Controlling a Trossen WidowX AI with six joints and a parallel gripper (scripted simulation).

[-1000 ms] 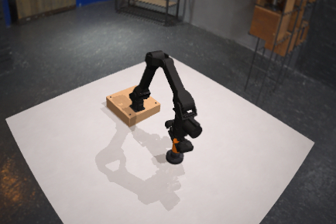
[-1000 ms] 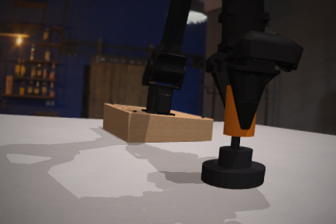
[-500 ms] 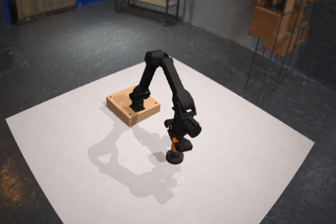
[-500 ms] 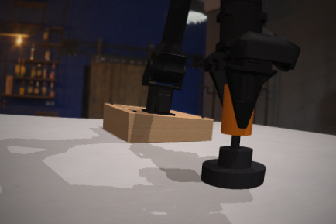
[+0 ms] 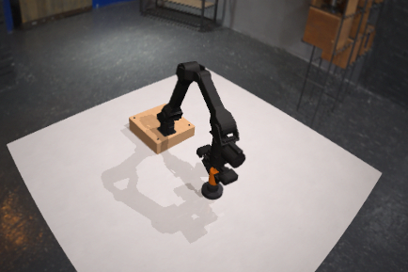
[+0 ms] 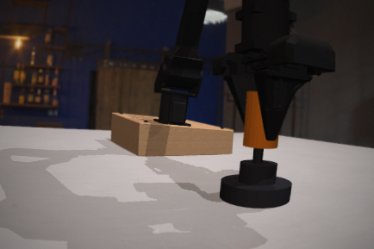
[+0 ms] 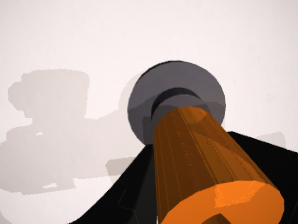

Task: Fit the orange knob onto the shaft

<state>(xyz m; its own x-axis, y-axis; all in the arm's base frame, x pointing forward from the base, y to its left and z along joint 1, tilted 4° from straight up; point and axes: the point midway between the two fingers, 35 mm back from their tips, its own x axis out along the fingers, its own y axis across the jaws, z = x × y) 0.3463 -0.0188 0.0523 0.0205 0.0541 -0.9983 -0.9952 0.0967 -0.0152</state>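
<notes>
The orange knob is 20 mm above my gripper tip. From my gripper tip the other things lie so: dark round pedestal 40 mm below.
</notes>
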